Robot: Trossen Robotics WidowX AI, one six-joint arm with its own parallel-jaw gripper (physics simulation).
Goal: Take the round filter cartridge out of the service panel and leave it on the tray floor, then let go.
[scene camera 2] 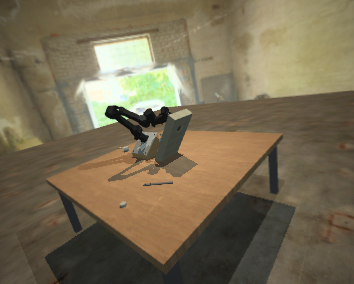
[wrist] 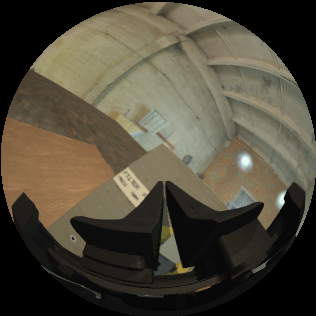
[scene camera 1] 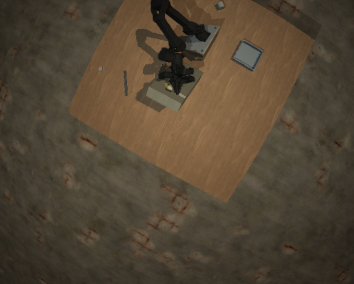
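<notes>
The grey service panel [scene camera 1: 162, 97] [scene camera 2: 173, 135] [wrist: 103, 203] stands tilted on the wooden table, with a white "FILTER" label [wrist: 131, 184] on its face. The round yellow filter cartridge [scene camera 1: 167, 84] [wrist: 166, 232] sits in the panel face, mostly hidden behind my fingers. My gripper [scene camera 1: 177, 91] [wrist: 163, 184] is shut right in front of the cartridge, fingertips together with nothing between them. In scene camera 2 the gripper is hidden behind the panel. The grey tray [scene camera 1: 247, 54] with a blue rim lies flat to the right of the panel and is empty.
The arm's grey base plate [scene camera 1: 204, 39] [scene camera 2: 145, 147] sits behind the panel. A thin grey rod [scene camera 1: 125, 83] [scene camera 2: 158, 183] and a small grey disc [scene camera 1: 100, 68] [scene camera 2: 123, 204] lie left of the panel. A small grey block [scene camera 1: 220, 5] [scene camera 2: 126, 149] lies near the far edge.
</notes>
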